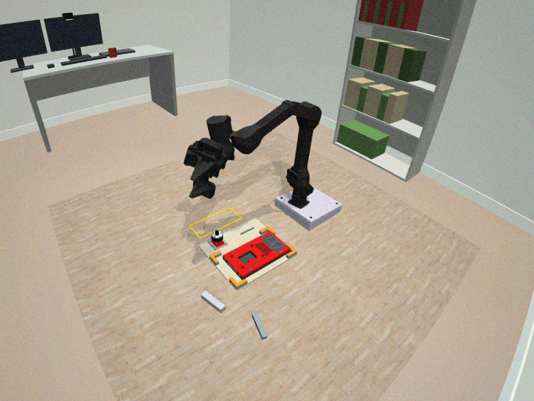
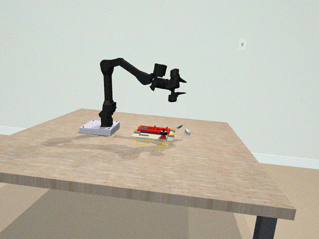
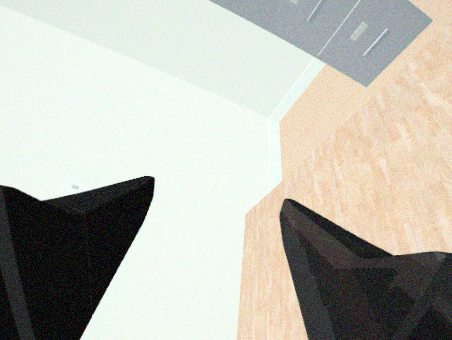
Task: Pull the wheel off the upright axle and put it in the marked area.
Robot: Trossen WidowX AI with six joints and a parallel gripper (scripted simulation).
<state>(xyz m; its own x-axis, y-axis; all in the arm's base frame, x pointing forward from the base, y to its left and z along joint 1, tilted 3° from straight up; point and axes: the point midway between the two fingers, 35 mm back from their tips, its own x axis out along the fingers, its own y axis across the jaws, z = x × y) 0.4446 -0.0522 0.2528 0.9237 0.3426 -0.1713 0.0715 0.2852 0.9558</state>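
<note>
My gripper tip is now 110 mm past the black wheel, 40 mm to the left of it and 270 mm above it.
</note>
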